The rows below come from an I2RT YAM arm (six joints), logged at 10 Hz.
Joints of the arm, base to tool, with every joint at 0 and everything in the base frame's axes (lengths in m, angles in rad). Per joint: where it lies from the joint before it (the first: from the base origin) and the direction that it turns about. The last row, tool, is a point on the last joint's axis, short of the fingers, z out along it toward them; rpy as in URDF.
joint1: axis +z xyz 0 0 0.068
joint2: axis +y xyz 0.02 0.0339 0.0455
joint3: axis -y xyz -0.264 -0.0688 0
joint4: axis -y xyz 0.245 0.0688 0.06
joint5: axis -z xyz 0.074 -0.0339 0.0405
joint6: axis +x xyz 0.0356 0 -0.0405
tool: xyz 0 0 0 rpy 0 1.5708 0
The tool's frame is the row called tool.
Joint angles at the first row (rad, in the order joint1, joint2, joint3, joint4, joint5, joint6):
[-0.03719 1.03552 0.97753 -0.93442 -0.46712 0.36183]
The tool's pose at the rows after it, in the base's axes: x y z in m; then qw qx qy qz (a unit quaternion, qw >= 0):
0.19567, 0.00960, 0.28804, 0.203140, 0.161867, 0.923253, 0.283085
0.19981, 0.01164, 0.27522, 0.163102, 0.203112, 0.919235, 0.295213
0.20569, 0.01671, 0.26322, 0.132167, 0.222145, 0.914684, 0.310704
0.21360, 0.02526, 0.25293, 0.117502, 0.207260, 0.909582, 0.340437
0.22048, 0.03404, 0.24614, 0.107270, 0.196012, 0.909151, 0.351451
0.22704, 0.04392, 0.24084, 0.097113, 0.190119, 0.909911, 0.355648
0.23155, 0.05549, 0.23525, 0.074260, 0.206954, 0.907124, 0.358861
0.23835, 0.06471, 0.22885, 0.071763, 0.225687, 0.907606, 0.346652
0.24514, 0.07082, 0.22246, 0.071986, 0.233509, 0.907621, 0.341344
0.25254, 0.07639, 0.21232, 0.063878, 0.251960, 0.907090, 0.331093
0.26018, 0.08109, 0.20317, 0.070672, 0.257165, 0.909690, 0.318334
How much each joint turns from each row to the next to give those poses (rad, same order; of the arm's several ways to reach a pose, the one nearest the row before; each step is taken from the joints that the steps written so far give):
[-0.00003 0.02708 -0.01792 0.00226 -0.02671 0.08619]
[0.00844 0.03242 -0.02519 0.00576 -0.01639 0.08663]
[0.02132 0.03588 -0.02440 0.02974 -0.02786 0.06138]
[0.03207 0.03508 -0.02635 0.07022 -0.05836 0.02101]
[0.03660 0.03397 -0.00874 0.04841 -0.01679 0.01944]
[0.04121 0.03468 -0.00004 0.04007 0.00039 0.03014]
[0.04729 0.03246 0.00003 0.03052 0.00495 0.08201]
[0.03854 0.03546 0.00000 0.04768 0.04616 0.06905]
[0.02138 0.03548 0.00000 0.04425 0.02328 0.03398]
[0.01794 0.04844 -0.00001 0.03777 0.02633 0.04616]
[0.01485 0.04388 0.00002 0.04652 0.03775 0.01485]

